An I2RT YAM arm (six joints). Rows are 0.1 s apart.
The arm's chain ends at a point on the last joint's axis. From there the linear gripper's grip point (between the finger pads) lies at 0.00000 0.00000 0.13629 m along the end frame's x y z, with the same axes.
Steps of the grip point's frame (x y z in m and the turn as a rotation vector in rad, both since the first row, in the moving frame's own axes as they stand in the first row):
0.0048 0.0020 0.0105 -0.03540 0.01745 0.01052
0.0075 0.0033 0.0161 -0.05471 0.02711 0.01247
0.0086 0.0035 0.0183 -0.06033 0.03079 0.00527
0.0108 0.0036 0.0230 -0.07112 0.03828 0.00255
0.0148 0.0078 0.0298 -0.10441 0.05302 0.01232
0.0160 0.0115 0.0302 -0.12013 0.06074 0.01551
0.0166 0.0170 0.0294 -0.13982 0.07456 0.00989
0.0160 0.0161 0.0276 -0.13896 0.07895 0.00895
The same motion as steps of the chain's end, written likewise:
0.0024 -0.0028 0.0106 -0.03540 0.01745 0.01052
0.0039 -0.0042 0.0164 -0.05471 0.02711 0.01247
0.0044 -0.0047 0.0186 -0.06033 0.03079 0.00527
0.0056 -0.0061 0.0234 -0.07112 0.03828 0.00255
0.0077 -0.0064 0.0307 -0.10441 0.05302 0.01232
0.0079 -0.0049 0.0314 -0.12013 0.06074 0.01551
0.0066 -0.0020 0.0311 -0.13982 0.07456 0.00989
0.0054 -0.0028 0.0293 -0.13896 0.07895 0.00895

